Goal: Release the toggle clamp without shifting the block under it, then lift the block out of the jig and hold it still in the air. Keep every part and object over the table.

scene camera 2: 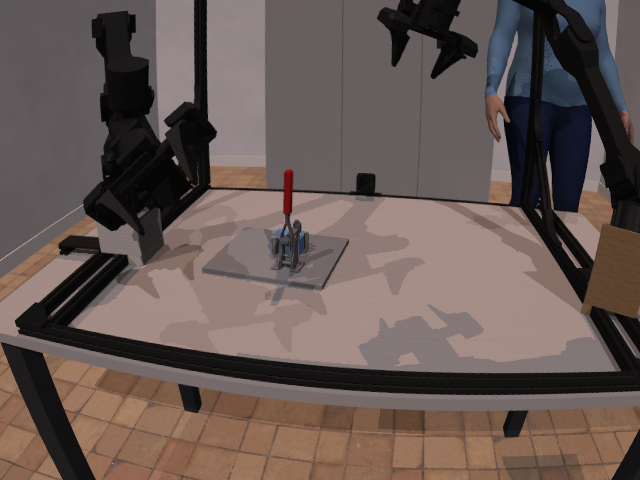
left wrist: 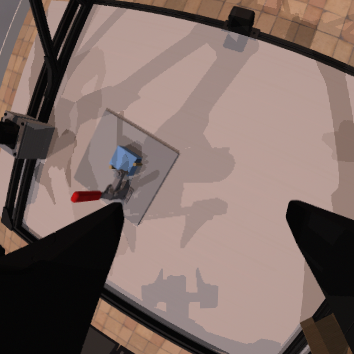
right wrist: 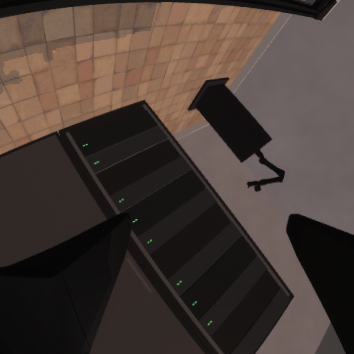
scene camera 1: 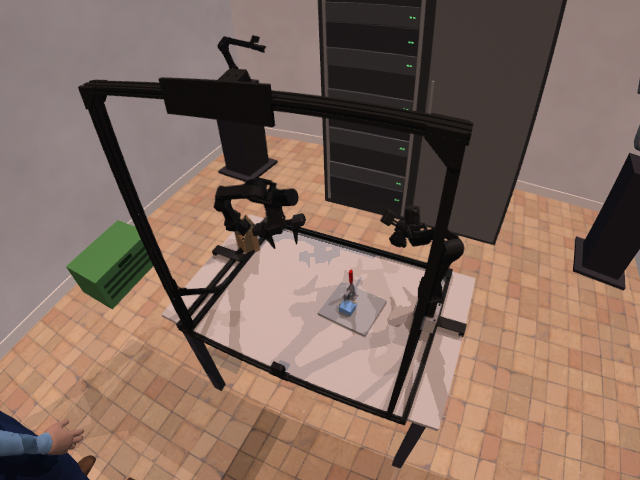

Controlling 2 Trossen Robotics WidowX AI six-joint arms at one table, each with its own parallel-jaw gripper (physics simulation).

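Places are measured from the left arm's base along level axes (x back, y down, z right), in millimetres.
Pixels of known places: left gripper, fingertip midpoint: (scene camera 2: 413,72) (left wrist: 205,210) (scene camera 1: 285,246); right gripper, fingertip midpoint: (scene camera 2: 167,208) (right wrist: 209,222) (scene camera 1: 392,219); left arm's base, link origin: (scene camera 2: 627,241) (scene camera 1: 244,227); right arm's base, link origin: (left wrist: 9,133) (scene camera 1: 427,309).
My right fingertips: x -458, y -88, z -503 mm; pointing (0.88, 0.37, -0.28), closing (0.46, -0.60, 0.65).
Ahead of a thing's pixels: the offset from my right fingertips to its middle. "*": to the spot under its first point.
A small blue block @[dx -135, dy +197, dz +356 mm] (scene camera 1: 348,308) sits on a grey jig plate (scene camera 1: 352,310) right of the table's middle. A toggle clamp @[dx -97, dy +132, dz +323 mm] (scene camera 1: 351,290) with an upright red handle @[* dx -97, dy +62, dz +313 mm] (scene camera 1: 350,275) stands over the block. In scene camera 2 the clamp @[* dx -77, dy +176, dz +290 mm] (scene camera 2: 289,250) partly hides the block (scene camera 2: 290,242). My left gripper (scene camera 1: 284,236) is open and empty, high above the table's far left; its wrist view shows the block (left wrist: 123,159) and handle @[* dx -87, dy +71, dz +310 mm] (left wrist: 86,196) far below, left of the open fingers (left wrist: 204,207). My right gripper (scene camera 2: 166,207) (right wrist: 209,222) is open and empty, raised at the table's edge and facing away from the table.
A black gantry frame (scene camera 1: 280,107) spans the table, with posts at its corners. A small black device (scene camera 1: 279,368) sits on the front rail. A server rack (scene camera 1: 370,100) stands behind, a green box (scene camera 1: 110,262) lies on the floor, and a person (scene camera 2: 520,95) stands beside the table.
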